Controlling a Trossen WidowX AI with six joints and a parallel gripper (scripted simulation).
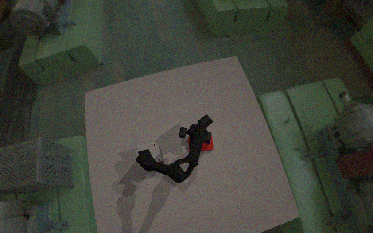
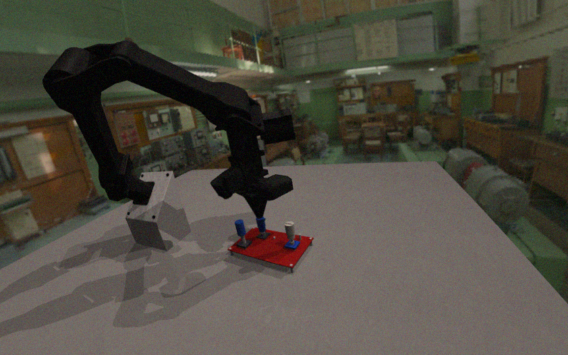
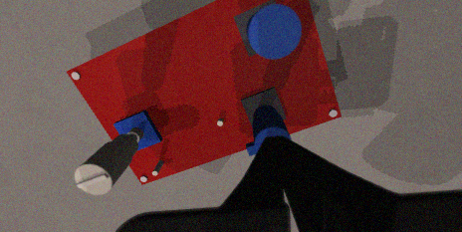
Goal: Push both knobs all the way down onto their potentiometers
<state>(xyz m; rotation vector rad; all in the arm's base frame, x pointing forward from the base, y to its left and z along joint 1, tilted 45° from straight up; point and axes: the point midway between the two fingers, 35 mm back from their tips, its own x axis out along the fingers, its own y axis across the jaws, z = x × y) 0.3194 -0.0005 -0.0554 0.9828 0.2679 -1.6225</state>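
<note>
My gripper tip is now 10 mm above the blue knob.
</note>
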